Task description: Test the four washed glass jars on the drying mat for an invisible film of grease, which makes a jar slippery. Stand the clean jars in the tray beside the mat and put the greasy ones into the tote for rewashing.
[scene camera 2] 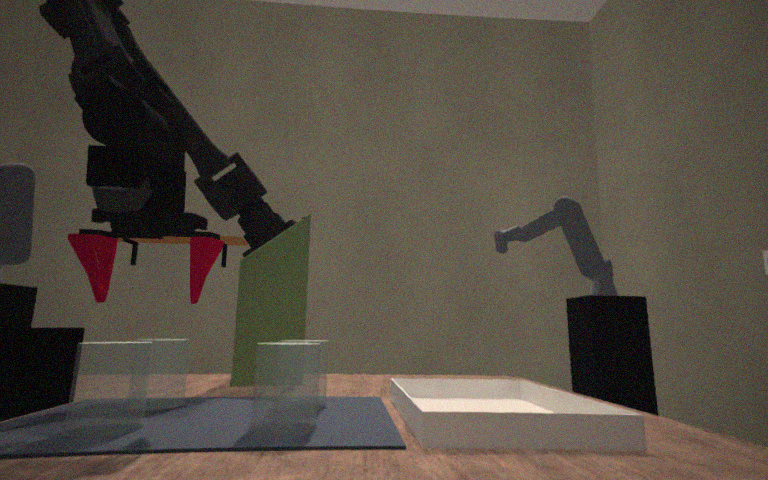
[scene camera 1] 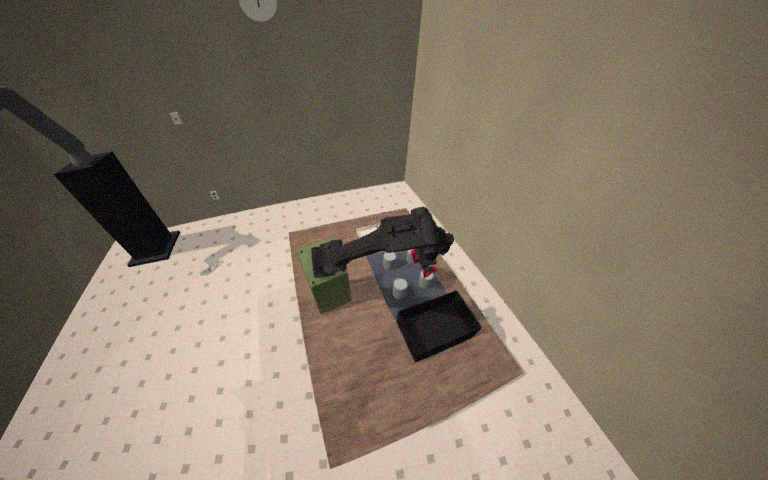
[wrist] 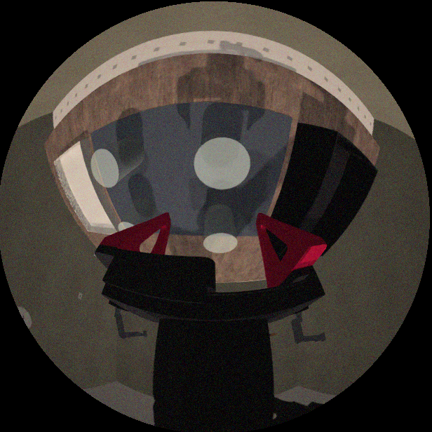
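Where they show: gripper, fingertip midpoint: (scene camera 2: 148,302) (scene camera 1: 420,270); arm's base, link origin: (scene camera 2: 275,243) (scene camera 1: 323,261).
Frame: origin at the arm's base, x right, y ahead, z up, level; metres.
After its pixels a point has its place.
Four pale glass jars stand upright on the dark blue drying mat (scene camera 1: 393,275) @(x -0.042, y 0.337, z -0.270 m) (scene camera 2: 356,430) @(x -0.187, y 0.482, z -0.271 m) (wrist: 167,150): an outer tote-side jar (scene camera 1: 426,280) @(x 0.085, y 0.457, z -0.195 m) (scene camera 2: 107,370) @(x 0.046, y 0.503, z -0.213 m) (wrist: 222,163), an inner tote-side jar (scene camera 1: 400,289) @(x 0.098, y 0.315, z -0.191 m) (scene camera 2: 169,365) @(x 0.051, y 0.351, z -0.220 m) (wrist: 220,243), an outer tray-side jar (scene camera 2: 286,373) @(x -0.120, y 0.506, z -0.216 m) (wrist: 105,168) and an inner tray-side jar (scene camera 1: 389,260) @(x -0.085, y 0.325, z -0.192 m) (wrist: 126,227). My gripper (scene camera 1: 423,264) @(x 0.050, y 0.430, z -0.146 m) (scene camera 2: 147,302) @(x 0.050, y 0.430, z -0.146 m) (wrist: 213,217) is open, red fingers pointing down, above the jars' rims, with nothing between them. The white tray (scene camera 1: 367,229) @(x -0.431, y 0.302, z -0.269 m) (scene camera 2: 532,433) @(x -0.345, y 0.534, z -0.261 m) (wrist: 85,195) and the black tote (scene camera 1: 447,343) @(x 0.401, y 0.401, z -0.187 m) (wrist: 310,165) flank the mat. No grease film shows.
A green block (scene camera 1: 332,294) @(x 0.060, y 0.009, z -0.154 m) (scene camera 2: 271,316) @(x -0.017, y 0.078, z -0.151 m) carries my arm's base on the wooden table (scene camera 1: 373,384) @(x 0.436, y 0.083, z -0.273 m). Another grey arm (scene camera 2: 577,243) stands on a black pedestal (scene camera 2: 611,345) beyond the table. In scene camera 1 my arm reaches over part of the tray and mat.
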